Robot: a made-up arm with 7 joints.
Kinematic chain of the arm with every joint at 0, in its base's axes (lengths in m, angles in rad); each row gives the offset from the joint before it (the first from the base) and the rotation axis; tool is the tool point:
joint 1: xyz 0 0 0.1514 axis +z
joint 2: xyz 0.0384 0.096 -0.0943 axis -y
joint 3: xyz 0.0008 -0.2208 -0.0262 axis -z
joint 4: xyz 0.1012 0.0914 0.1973 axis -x
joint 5: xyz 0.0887 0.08 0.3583 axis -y
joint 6: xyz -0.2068 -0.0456 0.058 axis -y
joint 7: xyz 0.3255 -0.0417 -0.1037 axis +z
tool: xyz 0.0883 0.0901 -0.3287
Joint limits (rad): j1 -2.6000..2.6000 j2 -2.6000..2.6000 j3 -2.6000..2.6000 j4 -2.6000..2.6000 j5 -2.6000..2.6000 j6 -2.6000..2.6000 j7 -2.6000..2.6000
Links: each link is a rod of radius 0.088 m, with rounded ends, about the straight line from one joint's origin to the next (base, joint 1, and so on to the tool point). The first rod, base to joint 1, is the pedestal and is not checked.
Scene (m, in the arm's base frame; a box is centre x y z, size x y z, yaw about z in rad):
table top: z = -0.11
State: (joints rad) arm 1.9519 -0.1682 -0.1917 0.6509 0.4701 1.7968 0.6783
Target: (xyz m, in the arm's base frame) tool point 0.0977 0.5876 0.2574
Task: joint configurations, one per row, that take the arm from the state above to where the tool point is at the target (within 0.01 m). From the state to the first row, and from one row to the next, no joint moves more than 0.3 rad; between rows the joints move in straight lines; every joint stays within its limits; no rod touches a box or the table.
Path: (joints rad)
1: 1.7782 -0.1574 -0.0934 0.6519 0.3033 1.5162 0.7447
2: 1.6046 -0.1466 0.0049 0.6530 0.1364 1.2356 0.8112
3: 1.4309 -0.1358 0.1033 0.6540 -0.0304 0.9551 0.8776
4: 1.2573 -0.1251 0.2016 0.6550 -0.1972 0.6745 0.9440

